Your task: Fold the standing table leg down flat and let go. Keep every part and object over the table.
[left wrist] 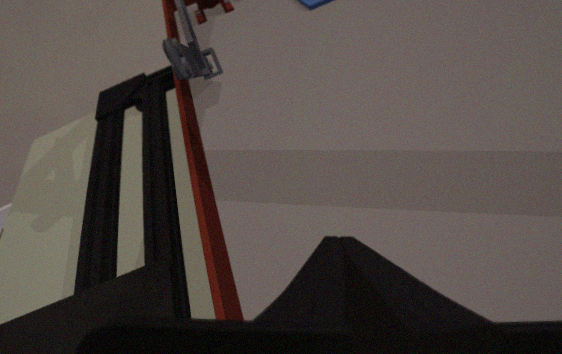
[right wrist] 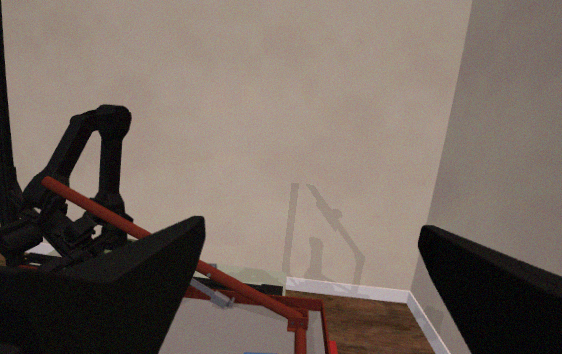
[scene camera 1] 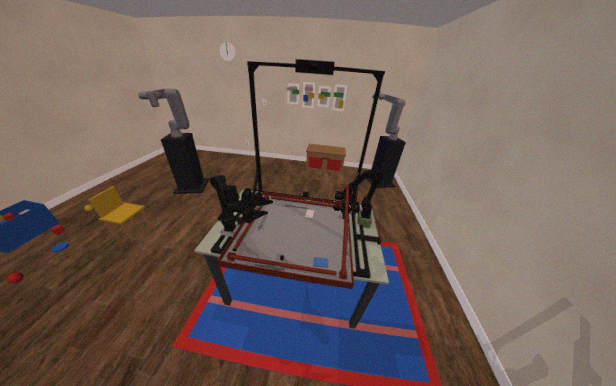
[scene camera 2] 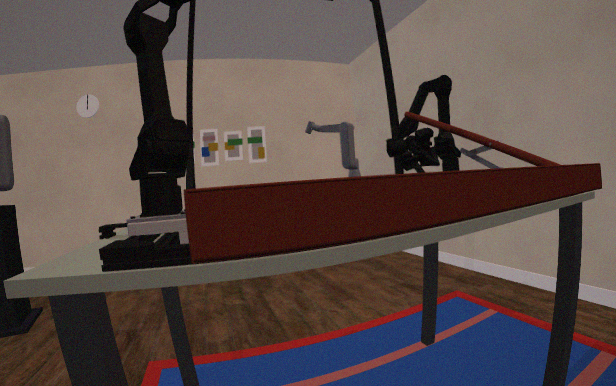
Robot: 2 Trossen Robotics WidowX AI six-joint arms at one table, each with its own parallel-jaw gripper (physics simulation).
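Places are measured from the left arm's base along level axes (x ahead, y right, z down), in centimetres.
Pixels of known places: left gripper, between the fingertips: (left wrist: 337, 250) (scene camera 1: 343, 219) (scene camera 2: 438, 164); right gripper, between the fingertips: (right wrist: 312, 231) (scene camera 1: 270, 207); left arm's base, origin of its link: (right wrist: 115, 244) (scene camera 1: 365, 215); right arm's base, origin of its link: (scene camera 1: 230, 228) (scene camera 2: 161, 214).
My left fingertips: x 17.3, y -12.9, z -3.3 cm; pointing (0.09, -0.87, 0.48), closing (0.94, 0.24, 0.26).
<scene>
For each thing: its top centre in the pictures, then the offset to it from my left fingertips. "pt": a spot on its surface instead. Level surfaces: height alone.
- grey panel, height of its surface: dz +7.2 cm
- white piece, a spot on its surface: (scene camera 1: 310, 213) pt dz +7.9, dx +25.5, dy +8.7 cm
- blue piece, centre of its top: (scene camera 1: 320, 261) dz +5.9, dx +10.3, dy -36.0 cm
- small black piece, centre of its top: (scene camera 1: 282, 256) dz +4.3, dx +33.0, dy -39.5 cm
The upturned table has a red rim (scene camera 1: 285, 276) (scene camera 2: 350, 215) (left wrist: 200, 190) and a grey panel (scene camera 1: 300, 235) (left wrist: 400, 110) (right wrist: 225, 325). Its raised red leg (scene camera 1: 346, 235) (scene camera 2: 480, 140) (right wrist: 110, 215) slants up from the near right corner in scene camera 1. A grey brace (left wrist: 187, 60) (right wrist: 217, 296) is beside it. My left gripper (scene camera 1: 343, 214) (scene camera 2: 421, 167) (left wrist: 337, 250) is shut and empty, near the leg's raised end and low over the panel's right side; contact is unclear. My right gripper (scene camera 1: 269, 208) (right wrist: 312, 231) is open and empty over the panel's left side.
Other red bars lie low along the table's edges, one at the front (scene camera 1: 282, 264). A white piece (scene camera 1: 310, 213), a blue piece (scene camera 1: 320, 262) and a small black piece (scene camera 1: 282, 257) are on the panel. A black overhead frame (scene camera 1: 255, 125) stands behind. Black rails (scene camera 1: 361, 255) lie at the right.
</scene>
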